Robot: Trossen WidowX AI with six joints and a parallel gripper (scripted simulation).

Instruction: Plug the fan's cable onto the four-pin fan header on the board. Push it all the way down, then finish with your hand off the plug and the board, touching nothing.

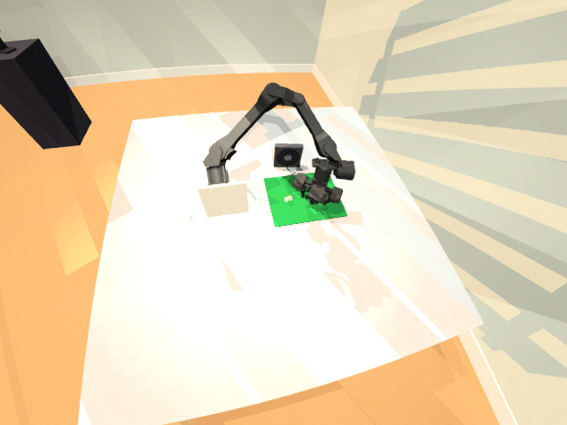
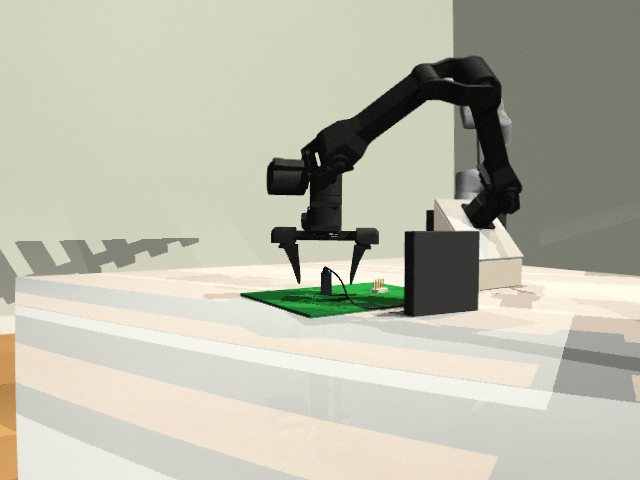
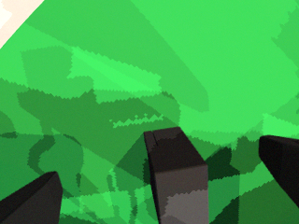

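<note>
Right now the four-pin header is 100 mm behind my gripper tip, 30 mm to the left of it and 20 mm below it. Also, from my gripper tip: black fan: 70 mm behind, 220 mm to the left, 40 mm above; then black plug: 10 mm to the left.
</note>
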